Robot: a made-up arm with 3 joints. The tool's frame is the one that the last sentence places.
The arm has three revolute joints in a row. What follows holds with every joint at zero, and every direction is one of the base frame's. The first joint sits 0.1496 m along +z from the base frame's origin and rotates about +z. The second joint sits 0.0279 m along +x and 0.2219 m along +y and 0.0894 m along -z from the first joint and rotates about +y. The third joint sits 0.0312 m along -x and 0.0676 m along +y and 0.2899 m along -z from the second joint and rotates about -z. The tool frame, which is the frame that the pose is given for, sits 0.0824 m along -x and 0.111 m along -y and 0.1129 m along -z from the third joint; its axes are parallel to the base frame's.
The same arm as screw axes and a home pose.
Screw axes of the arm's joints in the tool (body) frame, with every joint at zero. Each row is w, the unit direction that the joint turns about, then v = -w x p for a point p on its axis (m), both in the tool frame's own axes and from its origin. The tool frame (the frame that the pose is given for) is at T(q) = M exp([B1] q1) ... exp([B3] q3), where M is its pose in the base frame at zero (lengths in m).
B1: w 0 0 1 v -0.1785 -0.0857 0
B2: w 0 1 0 v -0.4028 0 0.1136
B3: w 0 0 -1 v -0.111 0.0824 0
M: xyz -0.0857 0.1785 -0.3426 (m) quaternion w x y z 1 0 0 0

